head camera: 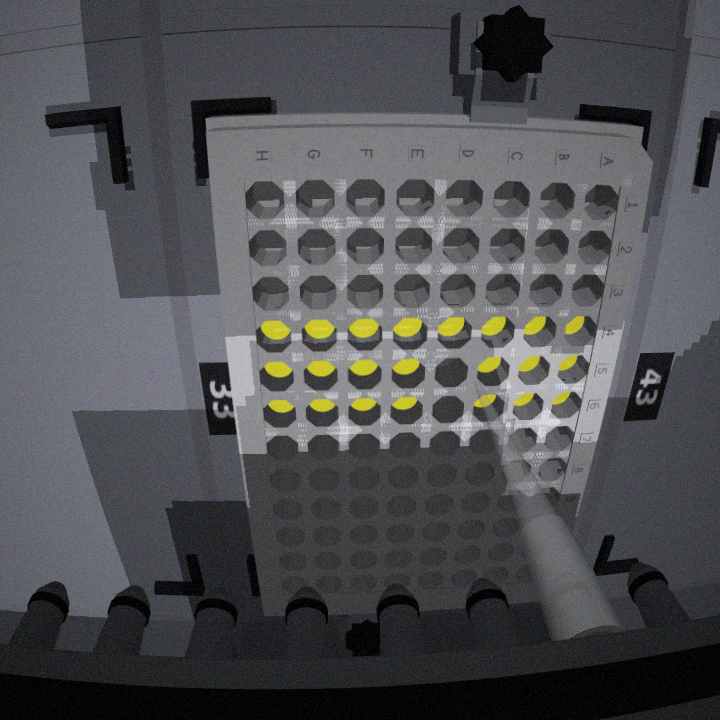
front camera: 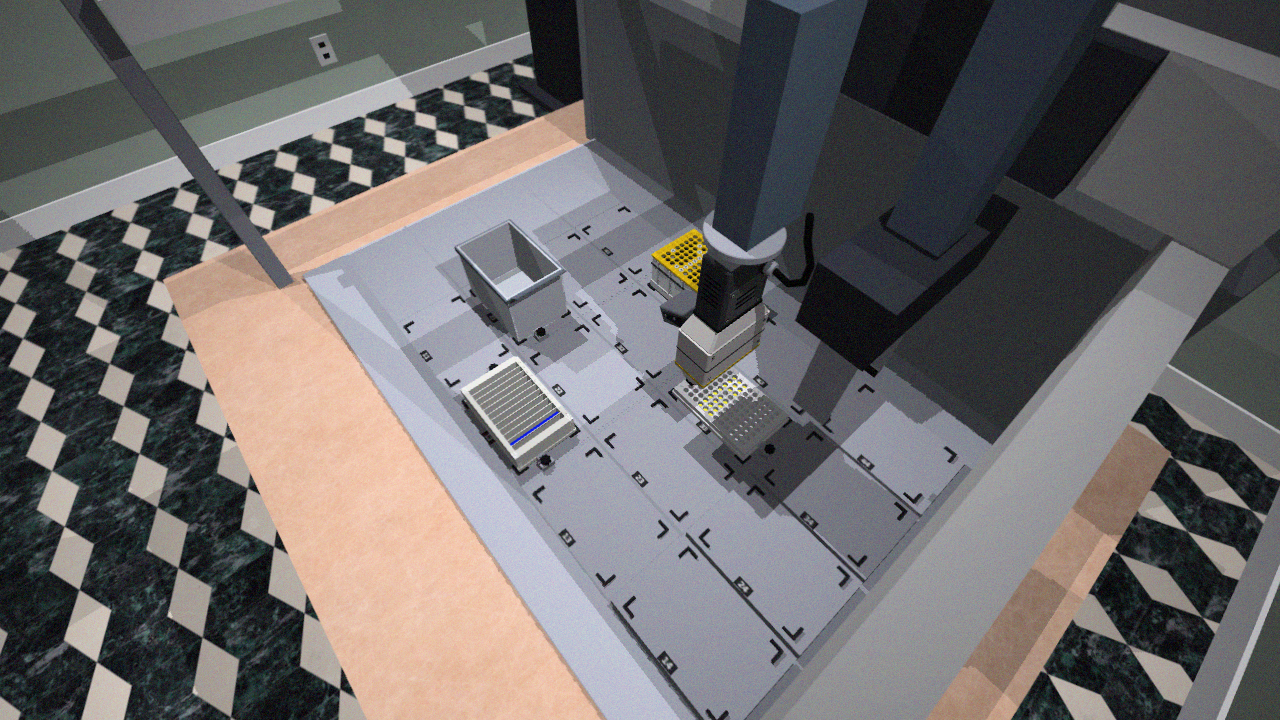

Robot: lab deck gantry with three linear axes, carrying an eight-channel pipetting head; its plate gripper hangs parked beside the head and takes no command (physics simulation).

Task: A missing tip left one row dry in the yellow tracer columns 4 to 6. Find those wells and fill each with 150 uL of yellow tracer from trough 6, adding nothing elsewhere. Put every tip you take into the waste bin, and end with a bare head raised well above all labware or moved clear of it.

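The white well plate (front camera: 744,447) (head camera: 231,268) lies under the pipetting head (front camera: 720,344). In the head view, columns 4 to 6 show yellow in rows A, B, C, E, F, G and H. Well D4 (head camera: 451,327) also holds yellow. Wells D5 (head camera: 451,372) and D6 (head camera: 448,409) look dark and dry. One pale tip (head camera: 560,564) is on the second channel from the right, with no yellow visible in it; its end appears near D5. The other channels are bare. The trough block (front camera: 517,402) shows a blue strip; yellow in trough 6 cannot be made out. The parked gripper's fingers cannot be made out.
The grey waste bin (front camera: 537,308) stands at the back left, beyond the trough block. The yellow tip rack (front camera: 675,255) stands behind the head, partly hidden by it. A dark gantry block (front camera: 877,295) hangs right of the head. Black clamp knobs (head camera: 513,43) (front camera: 769,448) stand beside the plate.
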